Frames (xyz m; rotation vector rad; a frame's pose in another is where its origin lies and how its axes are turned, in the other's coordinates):
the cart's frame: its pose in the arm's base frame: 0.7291 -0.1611 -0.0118 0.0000 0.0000 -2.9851
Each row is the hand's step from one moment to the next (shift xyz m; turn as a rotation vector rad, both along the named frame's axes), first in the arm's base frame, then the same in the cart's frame.
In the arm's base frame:
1: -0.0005 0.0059 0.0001 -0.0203 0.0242 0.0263
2: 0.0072 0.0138 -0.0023 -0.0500 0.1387 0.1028
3: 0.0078 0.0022 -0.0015 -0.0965 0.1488 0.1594
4: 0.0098 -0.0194 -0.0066 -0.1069 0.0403 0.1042
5: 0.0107 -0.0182 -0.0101 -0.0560 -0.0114 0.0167
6: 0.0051 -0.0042 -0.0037 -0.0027 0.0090 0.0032
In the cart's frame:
1: -0.0004 -0.0059 0.0001 0.0163 -0.0271 0.0263
2: -0.0093 -0.0125 -0.0023 0.0278 -0.1448 0.1028
3: -0.0080 -0.0010 -0.0015 0.0721 -0.1620 0.1594
4: -0.0067 0.0207 -0.0066 0.0993 -0.0565 0.1042
5: -0.0077 0.0196 -0.0101 0.0571 0.0025 0.0167
6: -0.0044 0.0049 -0.0037 0.0013 -0.0093 0.0032

